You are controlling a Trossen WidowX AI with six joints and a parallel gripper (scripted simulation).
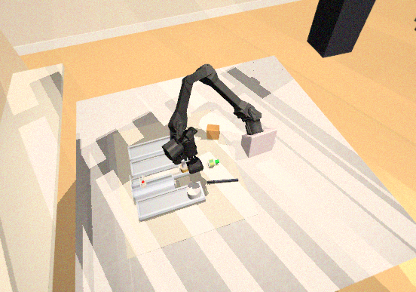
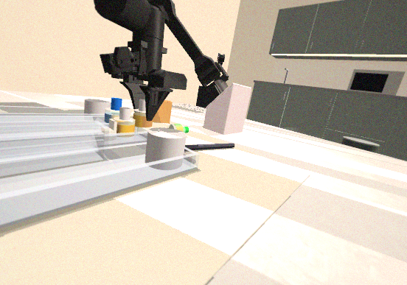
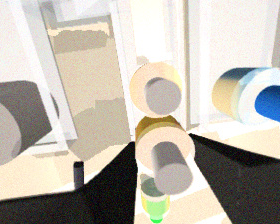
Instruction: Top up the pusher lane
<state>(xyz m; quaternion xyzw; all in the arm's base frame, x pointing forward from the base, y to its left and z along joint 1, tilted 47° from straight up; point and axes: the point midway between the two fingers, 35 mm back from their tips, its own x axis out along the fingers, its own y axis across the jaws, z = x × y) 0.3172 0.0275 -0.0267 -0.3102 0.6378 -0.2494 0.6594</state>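
Right now my gripper tip is 160 mm short of the lane rack, 30 mm to the right of it and 30 mm above it. The rest, counted from my gripper tip: black rod 110 mm behind, 100 mm to the left, 40 mm below; then red dot 220 mm ahead, 50 mm to the left, 20 mm above.
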